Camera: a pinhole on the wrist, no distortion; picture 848 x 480 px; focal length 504.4 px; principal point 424.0 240.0 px. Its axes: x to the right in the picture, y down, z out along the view. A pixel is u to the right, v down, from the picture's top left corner.
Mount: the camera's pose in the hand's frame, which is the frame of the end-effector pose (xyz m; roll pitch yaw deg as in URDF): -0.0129 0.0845 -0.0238 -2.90 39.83 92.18
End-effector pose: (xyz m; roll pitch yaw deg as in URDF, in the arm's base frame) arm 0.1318 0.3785 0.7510 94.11 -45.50 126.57
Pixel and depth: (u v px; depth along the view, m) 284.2 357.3 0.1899
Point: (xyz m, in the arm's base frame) 0.3574 0.3514 0.8069
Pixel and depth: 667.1 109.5 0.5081
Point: 0.5579 0.2355 1.2156
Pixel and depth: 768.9 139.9 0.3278
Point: 0.4161 0.1968 1.0901
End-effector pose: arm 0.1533 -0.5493 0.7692 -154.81 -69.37 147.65
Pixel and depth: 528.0 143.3 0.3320
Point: 0.0197 -0.1819 0.6780
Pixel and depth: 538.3 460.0 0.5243
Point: 0.0340 -0.0926 0.3362
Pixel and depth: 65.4 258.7 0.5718
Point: -0.4433 -0.3660 0.4731
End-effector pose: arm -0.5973 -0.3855 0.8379 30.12 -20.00 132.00
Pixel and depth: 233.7 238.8 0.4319
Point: -0.4613 -0.5311 1.2699
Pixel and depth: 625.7 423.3 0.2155
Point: -0.6300 -0.6519 1.0013
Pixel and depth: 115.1 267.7 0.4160
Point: -0.3793 -0.4816 1.2614
